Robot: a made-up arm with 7 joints. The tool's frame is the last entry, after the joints. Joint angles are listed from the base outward.
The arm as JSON. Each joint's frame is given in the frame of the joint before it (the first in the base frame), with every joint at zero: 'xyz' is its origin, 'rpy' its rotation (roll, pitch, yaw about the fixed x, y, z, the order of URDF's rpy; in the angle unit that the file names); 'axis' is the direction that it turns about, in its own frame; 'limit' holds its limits. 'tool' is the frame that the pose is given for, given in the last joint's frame.
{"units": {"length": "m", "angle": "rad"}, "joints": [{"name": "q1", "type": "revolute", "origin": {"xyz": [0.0, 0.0, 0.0], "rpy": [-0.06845, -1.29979, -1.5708]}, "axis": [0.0, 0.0, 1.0], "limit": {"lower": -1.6, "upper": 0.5}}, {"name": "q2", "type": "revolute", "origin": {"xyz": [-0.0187, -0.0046, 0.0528], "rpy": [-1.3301, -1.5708, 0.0]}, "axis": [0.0, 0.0, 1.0], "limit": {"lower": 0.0, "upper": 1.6}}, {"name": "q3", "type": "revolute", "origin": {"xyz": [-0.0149, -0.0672, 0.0], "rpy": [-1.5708, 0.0, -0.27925]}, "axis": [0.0, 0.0, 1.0], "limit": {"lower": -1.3, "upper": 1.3}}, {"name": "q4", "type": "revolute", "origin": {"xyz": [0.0, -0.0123, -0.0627], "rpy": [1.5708, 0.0, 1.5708]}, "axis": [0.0, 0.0, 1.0], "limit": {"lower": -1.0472, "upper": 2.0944}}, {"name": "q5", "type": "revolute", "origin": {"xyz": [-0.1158, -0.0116, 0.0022], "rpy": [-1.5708, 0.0, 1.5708]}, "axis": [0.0, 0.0, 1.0], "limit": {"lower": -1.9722, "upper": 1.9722}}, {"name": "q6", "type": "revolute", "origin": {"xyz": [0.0, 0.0, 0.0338], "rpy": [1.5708, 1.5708, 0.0]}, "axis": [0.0, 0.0, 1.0], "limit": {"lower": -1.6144, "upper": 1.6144}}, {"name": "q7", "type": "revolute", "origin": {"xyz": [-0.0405, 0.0, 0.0], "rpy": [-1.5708, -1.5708, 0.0]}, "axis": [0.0, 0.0, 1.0], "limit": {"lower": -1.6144, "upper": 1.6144}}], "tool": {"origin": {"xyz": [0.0, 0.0, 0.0], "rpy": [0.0, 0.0, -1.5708]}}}
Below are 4 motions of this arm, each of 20 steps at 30 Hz.
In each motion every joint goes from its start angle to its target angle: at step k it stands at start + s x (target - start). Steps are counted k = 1, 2, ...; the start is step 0. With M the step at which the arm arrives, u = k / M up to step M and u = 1 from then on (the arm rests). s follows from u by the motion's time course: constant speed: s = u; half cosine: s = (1 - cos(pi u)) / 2; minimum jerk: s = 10 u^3 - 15 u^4 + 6 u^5.
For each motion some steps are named. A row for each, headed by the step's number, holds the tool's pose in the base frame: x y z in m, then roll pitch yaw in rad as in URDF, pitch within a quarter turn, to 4 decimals.
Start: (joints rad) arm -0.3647 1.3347 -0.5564 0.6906 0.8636 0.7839 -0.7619
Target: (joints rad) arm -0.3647 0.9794 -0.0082 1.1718 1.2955 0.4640 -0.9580
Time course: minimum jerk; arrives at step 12
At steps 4, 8, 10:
4: 0.1598 0.2983 -0.1030 2.6364 0.2704 1.6886
8: 0.1318 0.3138 -0.1333 2.7888 0.4407 1.9933
10: 0.1195 0.3146 -0.1482 2.8819 0.4978 2.1162

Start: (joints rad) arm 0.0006 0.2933 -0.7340 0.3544 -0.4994 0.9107 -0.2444
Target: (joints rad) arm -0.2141 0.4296 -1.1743 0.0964 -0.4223 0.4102 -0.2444
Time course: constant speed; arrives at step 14
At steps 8, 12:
8: 0.0608 -0.0180 -0.2574 -1.0097 0.9403 -1.8052
12: 0.0607 -0.0320 -0.2462 -0.7400 0.8295 -1.7111

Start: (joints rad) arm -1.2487 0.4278 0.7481 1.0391 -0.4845 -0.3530 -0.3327
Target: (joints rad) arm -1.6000 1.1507 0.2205 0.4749 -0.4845 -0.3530 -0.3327
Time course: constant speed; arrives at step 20
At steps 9, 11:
9: 0.2630 0.2136 0.0882 -0.3583 -1.0123 0.3732
11: 0.2481 0.2143 0.1148 -0.2171 -1.1156 0.2959

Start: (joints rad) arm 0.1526 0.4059 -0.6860 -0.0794 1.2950 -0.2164 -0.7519
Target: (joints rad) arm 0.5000 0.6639 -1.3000 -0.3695 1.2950 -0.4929 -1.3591
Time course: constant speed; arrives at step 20
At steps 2, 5, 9, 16, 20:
2: 0.0592 -0.0124 -0.2146 0.6891 1.1127 -1.7107
5: 0.0349 -0.0205 -0.2112 0.4320 1.0869 -2.0850
9: 0.0017 -0.0296 -0.2025 0.1941 0.9923 -2.4859
16: -0.0546 -0.0403 -0.1753 0.0640 0.7581 -2.9293
20: -0.0832 -0.0434 -0.1529 0.0927 0.6234 -3.0998

